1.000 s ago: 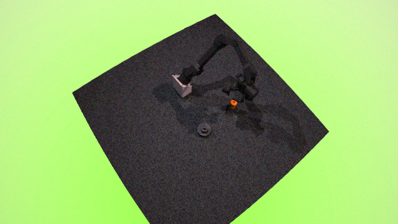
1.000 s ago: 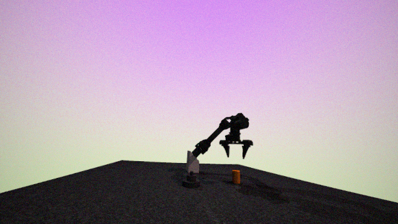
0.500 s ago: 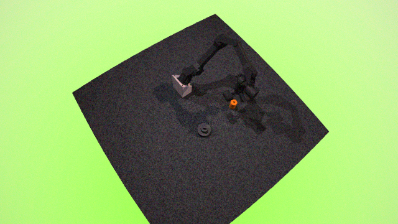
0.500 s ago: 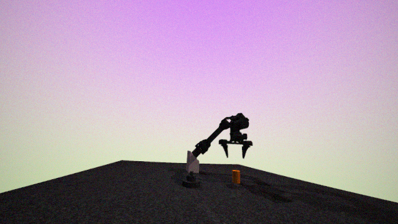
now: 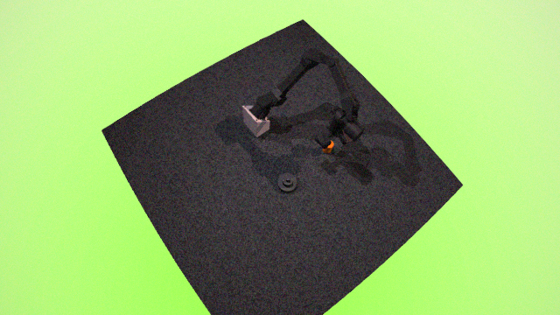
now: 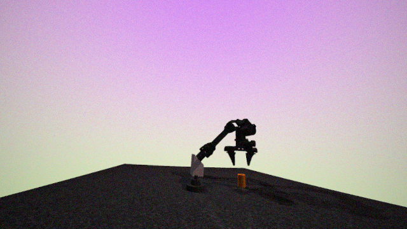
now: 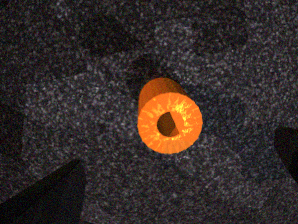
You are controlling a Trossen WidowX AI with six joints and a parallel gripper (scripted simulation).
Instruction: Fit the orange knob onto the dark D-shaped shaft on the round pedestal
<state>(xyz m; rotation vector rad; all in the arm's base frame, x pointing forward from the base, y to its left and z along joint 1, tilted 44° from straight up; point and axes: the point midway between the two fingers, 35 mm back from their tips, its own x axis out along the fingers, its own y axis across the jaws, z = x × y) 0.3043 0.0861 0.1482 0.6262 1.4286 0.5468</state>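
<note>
Right now the orange knob is 70 mm below my gripper tip. The rest, counted from my gripper tip: round pedestal (250 mm to the right, 70 mm below).
</note>
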